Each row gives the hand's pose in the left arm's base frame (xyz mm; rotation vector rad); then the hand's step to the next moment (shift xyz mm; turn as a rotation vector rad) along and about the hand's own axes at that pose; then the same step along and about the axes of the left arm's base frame.
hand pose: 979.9 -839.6 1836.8 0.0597 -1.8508 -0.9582
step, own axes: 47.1 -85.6 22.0 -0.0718 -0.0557 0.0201
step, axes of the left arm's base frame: -71.5 -66.3 -22.6 -0.0009 0.0051 -0.0929
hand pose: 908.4 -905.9 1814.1 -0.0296 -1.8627 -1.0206
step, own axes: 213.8 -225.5 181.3 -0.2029 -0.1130 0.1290
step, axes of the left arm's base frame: -342.1 -110.7 -12.0 -0.0366 0.0904 -0.2471
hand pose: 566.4 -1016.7 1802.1 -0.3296 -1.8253 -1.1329
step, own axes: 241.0 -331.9 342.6 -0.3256 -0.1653 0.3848
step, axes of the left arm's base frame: -531.3 43.7 -37.9 -0.1497 0.2979 -0.4126
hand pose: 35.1 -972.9 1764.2 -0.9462 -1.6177 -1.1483
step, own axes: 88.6 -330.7 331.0 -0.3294 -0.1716 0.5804
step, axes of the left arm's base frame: -411.2 234.2 -53.0 -0.2012 0.4834 -0.4480
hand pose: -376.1 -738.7 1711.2 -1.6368 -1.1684 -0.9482
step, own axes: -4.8 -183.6 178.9 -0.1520 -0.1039 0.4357
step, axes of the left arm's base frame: -162.1 197.7 -19.5 -0.1020 0.3858 -0.2540
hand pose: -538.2 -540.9 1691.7 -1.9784 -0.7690 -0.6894
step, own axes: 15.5 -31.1 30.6 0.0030 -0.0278 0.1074
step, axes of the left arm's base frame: -7.6 43.7 13.4 -0.0003 0.1061 -0.0326
